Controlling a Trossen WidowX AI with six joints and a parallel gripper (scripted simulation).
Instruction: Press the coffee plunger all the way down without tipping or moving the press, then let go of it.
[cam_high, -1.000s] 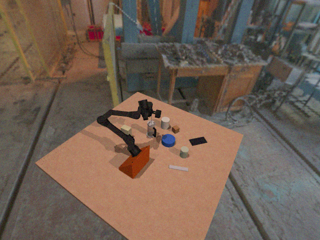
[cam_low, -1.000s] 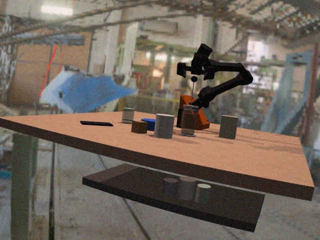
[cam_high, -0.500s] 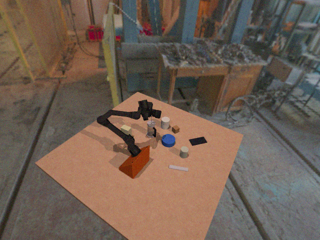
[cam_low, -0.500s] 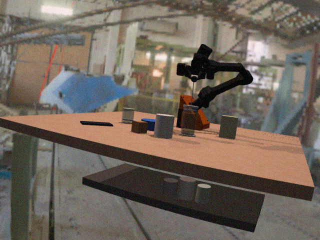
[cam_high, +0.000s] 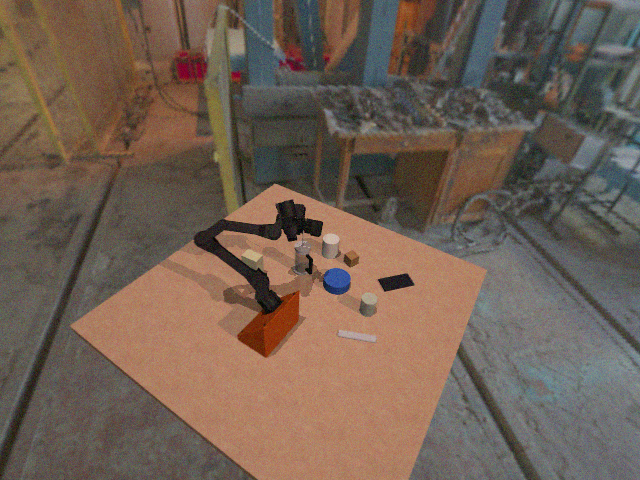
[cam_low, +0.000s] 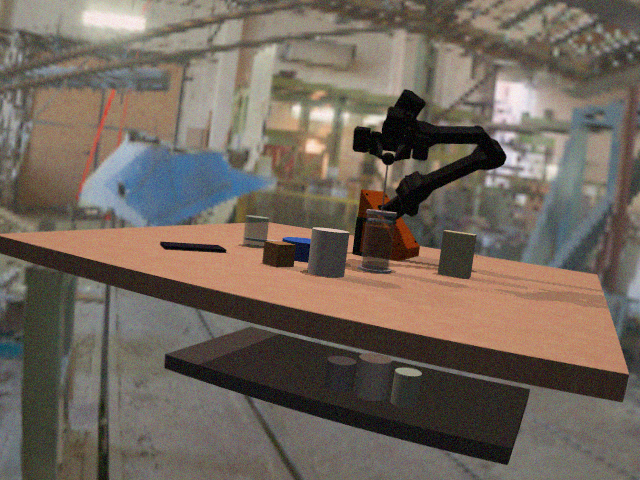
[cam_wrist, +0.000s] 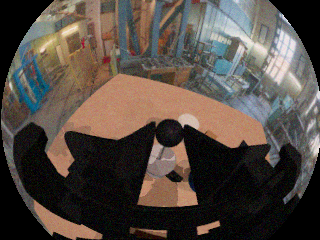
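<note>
Right now the coffee press is 140 mm below my gripper tip, 20 mm to the right of it and 10 mm behind it. Also, from my gripper tip: brown cube 240 mm below, 170 mm to the right, 170 mm ahead; then cream block 210 mm below, 160 mm to the left, 160 mm behind; then blue disc 250 mm below, 180 mm to the right.
</note>
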